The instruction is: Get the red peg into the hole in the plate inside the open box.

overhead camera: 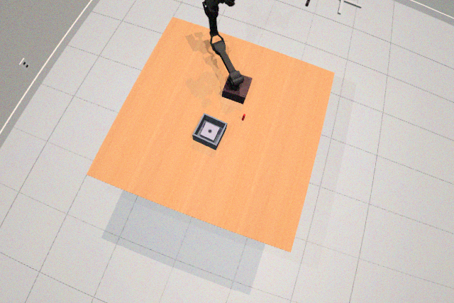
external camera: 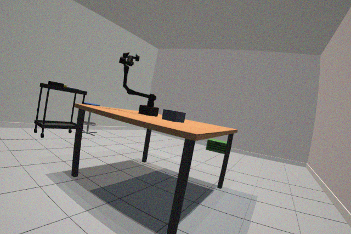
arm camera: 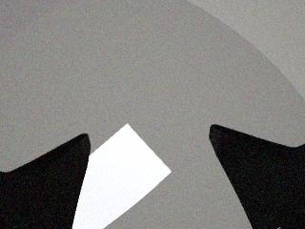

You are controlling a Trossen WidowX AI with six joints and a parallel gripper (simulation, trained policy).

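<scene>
Right now the red peg is 470 mm ahead of my gripper tip, 200 mm to the left of it and 620 mm below it. Also, from my gripper tip: dark box 620 mm ahead, 10 mm to the left, 630 mm below; then plate 620 mm ahead, 10 mm to the left, 610 mm below.
</scene>
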